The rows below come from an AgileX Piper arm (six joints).
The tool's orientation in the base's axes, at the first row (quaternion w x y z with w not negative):
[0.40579, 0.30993, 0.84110, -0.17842]
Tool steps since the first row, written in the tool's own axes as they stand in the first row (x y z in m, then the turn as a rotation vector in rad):
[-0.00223, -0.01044, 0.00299, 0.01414, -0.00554, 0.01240]
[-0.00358, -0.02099, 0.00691, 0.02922, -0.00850, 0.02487]
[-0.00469, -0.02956, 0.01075, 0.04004, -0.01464, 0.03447]
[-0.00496, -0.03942, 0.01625, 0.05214, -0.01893, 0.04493]
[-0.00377, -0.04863, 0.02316, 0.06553, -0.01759, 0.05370]
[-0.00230, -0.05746, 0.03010, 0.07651, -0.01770, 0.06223]
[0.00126, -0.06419, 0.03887, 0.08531, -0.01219, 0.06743]
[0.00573, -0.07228, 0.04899, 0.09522, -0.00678, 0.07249]
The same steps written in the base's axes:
[-0.00418, -0.01026, 0.00046, -0.00336, -0.00564, -0.01847]
[-0.00832, -0.02078, -0.00033, -0.00542, -0.00904, -0.03786]
[-0.01130, -0.02970, -0.00137, -0.00920, -0.01483, -0.05197]
[-0.01459, -0.04017, -0.00401, -0.01186, -0.01924, -0.06771]
[-0.01734, -0.05039, -0.00870, -0.01236, -0.01804, -0.08372]
[-0.01996, -0.06023, -0.01365, -0.01281, -0.01869, -0.09760]
[-0.02113, -0.06874, -0.02147, -0.01037, -0.01415, -0.10801]
[-0.02287, -0.07866, -0.03077, -0.00862, -0.00918, -0.11920]

